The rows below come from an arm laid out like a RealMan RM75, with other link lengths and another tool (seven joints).
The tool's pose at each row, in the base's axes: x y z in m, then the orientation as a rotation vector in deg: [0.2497, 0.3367, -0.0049, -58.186, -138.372, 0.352]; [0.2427, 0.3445, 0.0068, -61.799, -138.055, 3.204]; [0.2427, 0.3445, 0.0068, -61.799, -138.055, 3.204]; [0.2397, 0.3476, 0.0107, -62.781, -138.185, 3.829]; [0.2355, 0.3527, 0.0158, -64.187, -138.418, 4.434]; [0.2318, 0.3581, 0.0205, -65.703, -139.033, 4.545]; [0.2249, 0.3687, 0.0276, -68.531, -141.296, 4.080]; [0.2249, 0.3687, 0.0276, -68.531, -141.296, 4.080]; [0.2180, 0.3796, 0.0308, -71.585, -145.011, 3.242]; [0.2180, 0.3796, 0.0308, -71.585, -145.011, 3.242]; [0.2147, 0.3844, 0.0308, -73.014, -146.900, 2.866]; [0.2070, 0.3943, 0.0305, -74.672, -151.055, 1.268]
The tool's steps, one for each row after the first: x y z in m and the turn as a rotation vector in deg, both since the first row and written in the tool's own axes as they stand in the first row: [0.0147, -0.0014, -0.0054, 0.810, -1.601, 2.991]; [0.0147, -0.0014, -0.0054, 0.810, -1.601, 2.991]; [0.0203, -0.0019, -0.0069, 0.860, -2.195, 3.708]; [0.0285, -0.0020, -0.0084, 0.726, -3.010, 4.661]; [0.0364, -0.0015, -0.0097, 0.125, -4.051, 5.473]; [0.0508, 0.0001, -0.0107, -1.746, -6.775, 6.512]; [0.0508, 0.0001, -0.0107, -1.746, -6.775, 6.512]; [0.0636, 0.0027, -0.0082, -4.328, -10.736, 7.169]; [0.0636, 0.0027, -0.0082, -4.328, -10.736, 7.169]; [0.0687, 0.0040, -0.0058, -5.560, -12.731, 7.424]; [0.0797, 0.0060, -0.0001, -8.242, -16.429, 6.950]
